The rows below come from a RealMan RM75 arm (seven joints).
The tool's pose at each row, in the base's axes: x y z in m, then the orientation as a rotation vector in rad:
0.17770, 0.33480, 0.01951, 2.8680, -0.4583, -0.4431
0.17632, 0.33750, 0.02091, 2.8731, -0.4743, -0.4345
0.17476, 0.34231, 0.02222, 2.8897, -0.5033, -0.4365
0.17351, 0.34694, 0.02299, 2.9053, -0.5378, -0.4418
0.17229, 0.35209, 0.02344, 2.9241, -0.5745, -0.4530
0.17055, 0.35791, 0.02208, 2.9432, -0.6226, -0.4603
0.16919, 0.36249, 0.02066, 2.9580, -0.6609, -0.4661
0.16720, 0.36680, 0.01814, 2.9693, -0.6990, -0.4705
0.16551, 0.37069, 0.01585, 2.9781, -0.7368, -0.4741
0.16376, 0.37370, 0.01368, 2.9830, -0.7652, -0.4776
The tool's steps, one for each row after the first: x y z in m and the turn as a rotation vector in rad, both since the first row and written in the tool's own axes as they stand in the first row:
-0.00251, -0.00180, -0.00127, 0.0085, 0.0042, 0.0097
-0.00586, -0.00554, -0.00272, 0.0317, -0.0006, 0.0237
-0.00873, -0.00932, -0.00373, 0.0557, -0.0080, 0.0408
-0.01167, -0.01368, -0.00453, 0.0837, -0.0197, 0.0576
-0.01482, -0.01896, -0.00358, 0.1155, -0.0299, 0.0812
-0.01721, -0.02320, -0.00250, 0.1407, -0.0379, 0.0996
-0.01979, -0.02729, -0.00016, 0.1629, -0.0449, 0.1187
-0.02201, -0.03101, 0.00194, 0.1830, -0.0513, 0.1381
-0.02404, -0.03387, 0.00408, 0.1967, -0.0566, 0.1529

